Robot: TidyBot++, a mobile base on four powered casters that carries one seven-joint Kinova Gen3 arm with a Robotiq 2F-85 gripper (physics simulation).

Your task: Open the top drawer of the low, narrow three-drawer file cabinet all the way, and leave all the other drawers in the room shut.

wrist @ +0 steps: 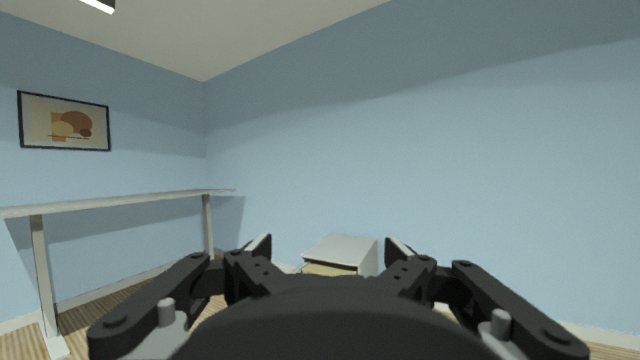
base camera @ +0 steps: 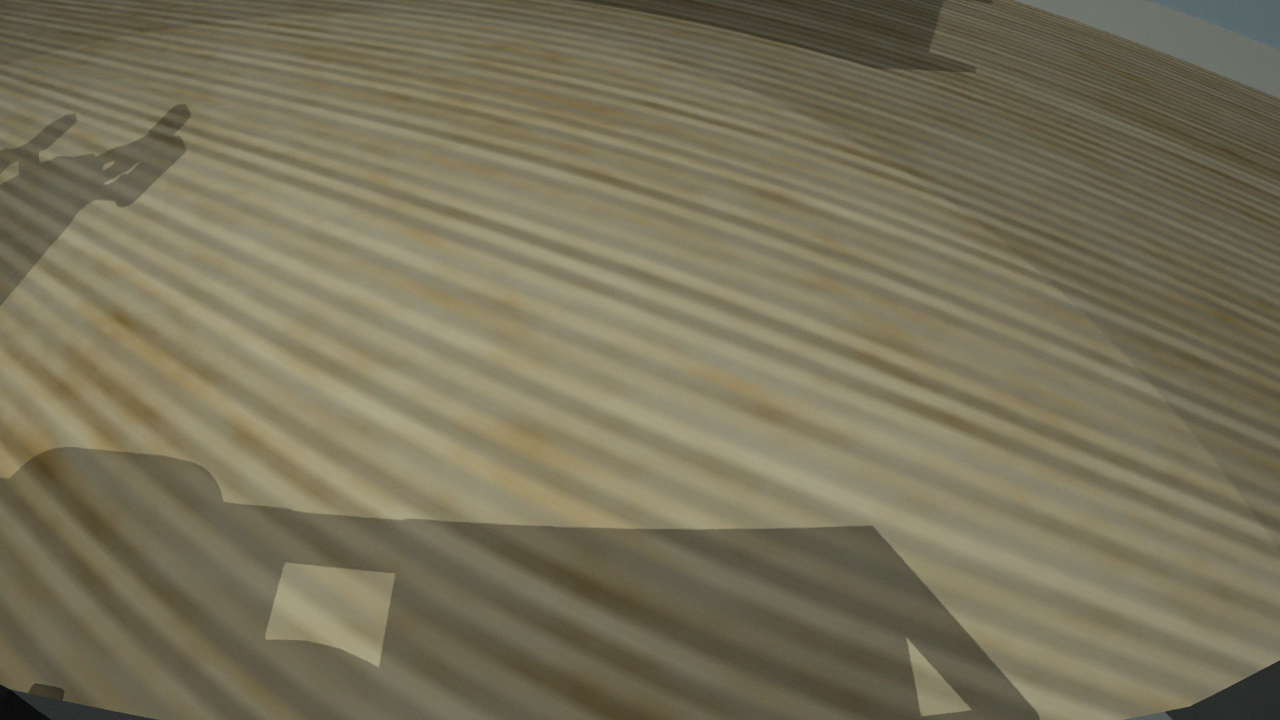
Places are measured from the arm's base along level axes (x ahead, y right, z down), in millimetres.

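Where they show: gripper, fingertip midpoint: (wrist: pixel 327 248).
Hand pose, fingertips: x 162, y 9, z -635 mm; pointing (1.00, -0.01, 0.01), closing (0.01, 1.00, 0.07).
After its pixels a point has its place.
The low file cabinet (wrist: pixel 367 252) @[x 1396, y 270, z -120 mm] stands against the blue wall beyond my fingers in the wrist view; its pale top and right side show. Under the top's front edge is a dark gap, with a tan surface (wrist: pixel 327 269) @[x 1309, y -13, z -50 mm] below it, which looks like part of the pulled-out top drawer. How far out the drawer stands, its front and the lower drawers are hidden behind my gripper's body. My gripper (wrist: pixel 327 248) @[x 162, y 9, z -635 mm] is open and empty, and well apart from the cabinet.
A long table (wrist: pixel 115 201) @[x 1351, y -1537, z -553 mm] on pale legs stands along the left wall. A framed picture (wrist: pixel 65 121) @[x 1576, y -2242, z -1245 mm] hangs above it. In the base camera, shadows of the robot fall on the wood floor (base camera: pixel 626 358) @[x 436, y 10, z 397 mm], and a dark shape (base camera: pixel 832 31) shows at the top edge.
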